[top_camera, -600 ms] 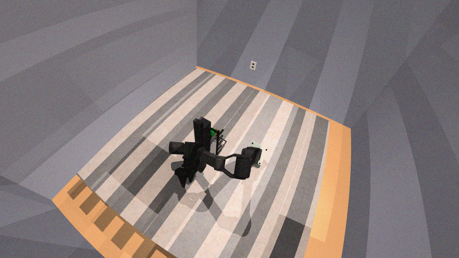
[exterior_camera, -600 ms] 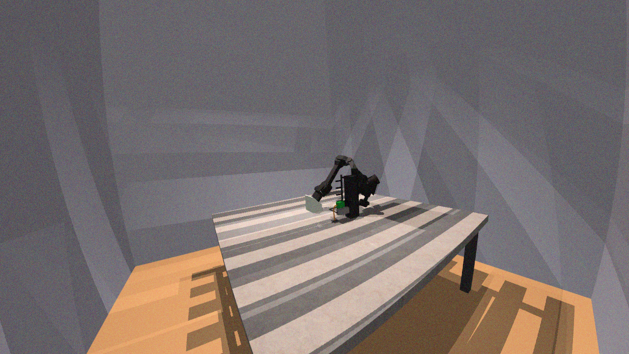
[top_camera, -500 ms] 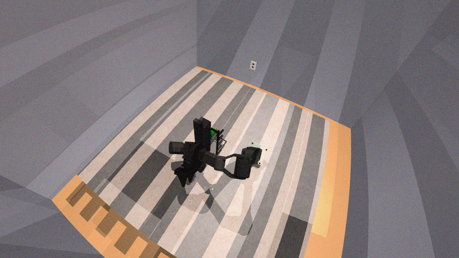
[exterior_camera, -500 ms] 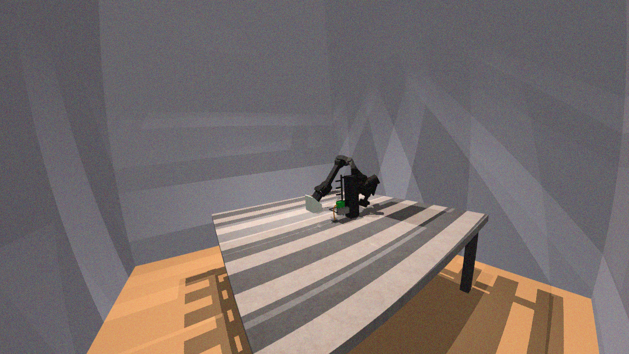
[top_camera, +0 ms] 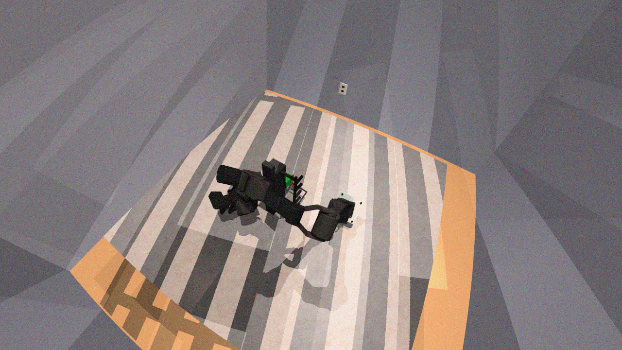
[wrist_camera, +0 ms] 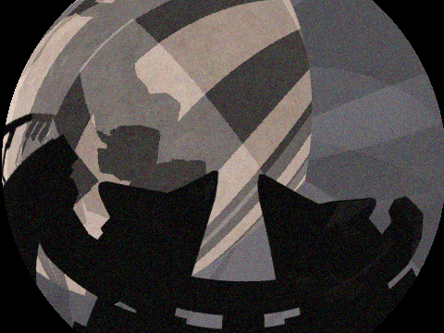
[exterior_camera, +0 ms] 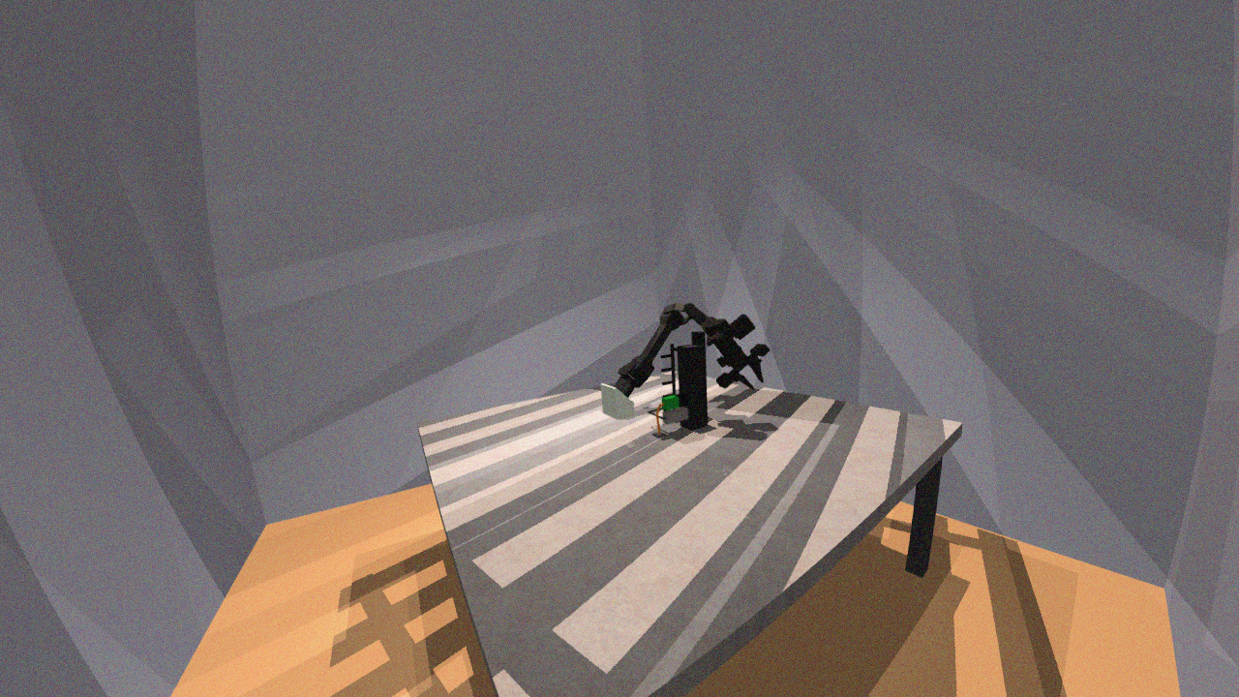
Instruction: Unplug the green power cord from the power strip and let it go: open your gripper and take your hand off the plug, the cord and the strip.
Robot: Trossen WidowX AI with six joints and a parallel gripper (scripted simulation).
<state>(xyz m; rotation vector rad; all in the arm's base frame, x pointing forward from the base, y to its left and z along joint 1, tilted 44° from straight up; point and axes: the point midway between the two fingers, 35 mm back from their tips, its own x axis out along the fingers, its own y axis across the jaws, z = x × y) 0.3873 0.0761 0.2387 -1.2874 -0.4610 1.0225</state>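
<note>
My gripper tip is 24 cm to the left of the green plug, 15 cm past it and 1 cm above it. Round my gripper tip: tall black block: 14 cm to the right, 12 cm behind, 4 cm above.
</note>
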